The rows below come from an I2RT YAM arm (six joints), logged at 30 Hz.
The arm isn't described. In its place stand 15 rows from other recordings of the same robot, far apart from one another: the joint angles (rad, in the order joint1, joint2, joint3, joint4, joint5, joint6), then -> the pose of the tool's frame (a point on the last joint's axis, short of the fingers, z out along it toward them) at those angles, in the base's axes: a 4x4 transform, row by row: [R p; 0 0 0 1], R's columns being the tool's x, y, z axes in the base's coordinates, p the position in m.
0.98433, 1.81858, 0.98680, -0.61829, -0.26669, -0.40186 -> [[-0.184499 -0.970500 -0.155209 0.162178], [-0.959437 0.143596 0.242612 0.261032], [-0.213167 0.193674 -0.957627 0.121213], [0 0 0 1]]
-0.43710, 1.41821, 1.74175, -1.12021, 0.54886, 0.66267 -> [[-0.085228 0.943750 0.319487 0.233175], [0.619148 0.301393 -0.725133 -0.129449], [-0.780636 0.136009 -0.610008 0.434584], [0 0 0 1]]
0.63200, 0.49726, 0.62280, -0.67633, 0.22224, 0.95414 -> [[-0.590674 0.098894 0.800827 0.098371], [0.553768 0.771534 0.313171 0.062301], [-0.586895 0.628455 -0.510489 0.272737], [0 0 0 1]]
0.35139, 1.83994, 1.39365, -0.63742, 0.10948, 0.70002 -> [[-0.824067 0.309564 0.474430 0.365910], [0.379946 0.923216 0.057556 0.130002], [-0.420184 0.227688 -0.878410 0.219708], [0 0 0 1]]
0.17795, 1.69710, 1.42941, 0.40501, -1.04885, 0.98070 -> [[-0.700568 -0.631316 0.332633 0.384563], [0.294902 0.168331 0.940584 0.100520], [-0.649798 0.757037 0.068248 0.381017], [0 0 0 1]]
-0.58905, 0.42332, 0.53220, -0.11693, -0.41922, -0.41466 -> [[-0.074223 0.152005 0.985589 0.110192], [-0.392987 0.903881 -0.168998 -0.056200], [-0.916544 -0.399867 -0.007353 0.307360], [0 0 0 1]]
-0.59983, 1.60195, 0.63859, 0.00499, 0.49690, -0.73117 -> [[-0.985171 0.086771 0.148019 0.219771], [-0.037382 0.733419 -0.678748 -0.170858], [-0.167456 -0.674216 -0.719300 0.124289], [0 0 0 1]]
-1.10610, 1.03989, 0.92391, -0.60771, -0.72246, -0.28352 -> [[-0.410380 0.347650 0.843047 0.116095], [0.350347 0.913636 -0.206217 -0.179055], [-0.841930 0.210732 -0.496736 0.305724], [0 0 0 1]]
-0.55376, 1.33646, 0.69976, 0.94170, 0.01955, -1.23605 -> [[-0.427672 0.419186 0.800862 0.251314], [-0.845809 0.127002 -0.518149 -0.156203], [-0.318911 -0.898974 0.300236 0.305776], [0 0 0 1]]
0.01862, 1.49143, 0.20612, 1.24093, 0.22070, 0.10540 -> [[-0.023019 0.204046 0.978691 0.234372], [0.102242 0.974298 -0.200725 -0.003430], [-0.994493 0.095443 -0.043289 0.153661], [0 0 0 1]]
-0.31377, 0.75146, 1.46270, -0.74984, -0.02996, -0.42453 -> [[-0.148793 0.240059 0.959287 0.079307], [-0.384559 0.879679 -0.279785 -0.024613], [-0.911030 -0.410532 -0.038573 0.494889], [0 0 0 1]]
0.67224, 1.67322, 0.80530, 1.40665, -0.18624, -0.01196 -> [[0.410200 -0.731476 0.544683 0.265590], [0.311460 0.673694 0.670171 0.219810], [-0.857163 -0.105257 0.504174 0.283885], [0 0 0 1]]
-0.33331, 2.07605, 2.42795, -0.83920, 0.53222, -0.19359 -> [[-0.569956 0.607318 0.553457 0.418926], [0.021907 0.684564 -0.728624 -0.164161], [-0.821383 -0.403159 -0.403476 0.436271], [0 0 0 1]]
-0.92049, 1.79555, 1.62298, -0.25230, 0.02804, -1.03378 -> [[-0.824554 0.200481 0.529072 0.259748], [-0.334703 0.581092 -0.741826 -0.343113], [-0.456162 -0.788758 -0.412040 0.342729], [0 0 0 1]]
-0.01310, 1.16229, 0.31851, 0.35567, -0.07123, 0.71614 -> [[-0.386409 0.270277 0.881838 0.219531], [0.659932 0.748956 0.059623 -0.000342], [-0.644343 0.604992 -0.467768 0.161248], [0 0 0 1]]
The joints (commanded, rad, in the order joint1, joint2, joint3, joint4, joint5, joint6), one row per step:
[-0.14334 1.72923 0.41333 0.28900 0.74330 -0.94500]
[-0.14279 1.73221 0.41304 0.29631 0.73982 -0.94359]
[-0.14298 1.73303 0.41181 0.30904 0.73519 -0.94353]
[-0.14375 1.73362 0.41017 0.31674 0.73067 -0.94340]
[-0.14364 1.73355 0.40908 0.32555 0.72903 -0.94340]
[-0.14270 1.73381 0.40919 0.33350 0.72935 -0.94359]
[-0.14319 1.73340 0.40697 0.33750 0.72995 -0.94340]
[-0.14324 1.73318 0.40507 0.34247 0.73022 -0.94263]
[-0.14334 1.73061 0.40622 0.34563 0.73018 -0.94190]
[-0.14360 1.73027 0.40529 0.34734 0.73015 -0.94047]
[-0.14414 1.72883 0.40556 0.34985 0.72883 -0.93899]
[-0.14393 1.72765 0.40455 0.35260 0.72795 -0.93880]
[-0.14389 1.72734 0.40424 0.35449 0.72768 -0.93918]
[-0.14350 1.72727 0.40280 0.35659 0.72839 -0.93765]
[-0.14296 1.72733 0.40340 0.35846 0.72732 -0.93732]
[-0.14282 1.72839 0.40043 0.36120 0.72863 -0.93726]
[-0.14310 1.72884 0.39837 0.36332 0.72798 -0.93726]
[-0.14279 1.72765 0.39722 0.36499 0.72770 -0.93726]
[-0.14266 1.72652 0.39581 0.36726 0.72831 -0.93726]
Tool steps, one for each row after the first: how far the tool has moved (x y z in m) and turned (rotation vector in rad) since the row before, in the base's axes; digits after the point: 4 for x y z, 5 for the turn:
[0.0005 0.0002 -0.0004 0.00277 -0.00544 0.00147]
[0.0007 0.0000 0.0002 0.00240 -0.01118 0.00221]
[0.0002 -0.0001 -0.0001 0.00304 -0.00605 0.00155]
[0.0004 0.0000 0.0003 0.00025 -0.00791 0.00099]
[0.0007 0.0001 0.0004 -0.00144 -0.00755 0.00088]
[-0.0004 -0.0001 -0.0001 -0.00075 -0.00223 -0.00094]
[-0.0002 0.0000 0.0000 -0.00045 -0.00378 -0.00068]
[0.0007 -0.0001 0.0009 -0.00072 -0.00734 -0.00053]
[-0.0001 0.0000 0.0000 0.00032 -0.00214 -0.00113]
[0.0003 -0.0001 0.0005 0.00095 -0.00540 -0.00071]
[0.0000 0.0001 0.0002 0.00036 -0.00313 0.00059]
[0.0001 0.0000 0.0001 -0.00017 -0.00163 0.00043]
[-0.0003 0.0001 -0.0001 -0.00019 -0.00174 -0.00095]
[0.0004 0.0001 0.0002 0.00063 -0.00275 0.00095]
[-0.0007 0.0001 -0.0006 -0.00086 0.00139 -0.00064]
[-0.0005 0.0000 -0.0003 0.00059 0.00031 0.00009]
[-0.0001 0.0001 0.0001 -0.00002 -0.00173 0.00047]
[-0.0002 0.0000 0.0001 -0.00078 -0.00190 -0.00022]

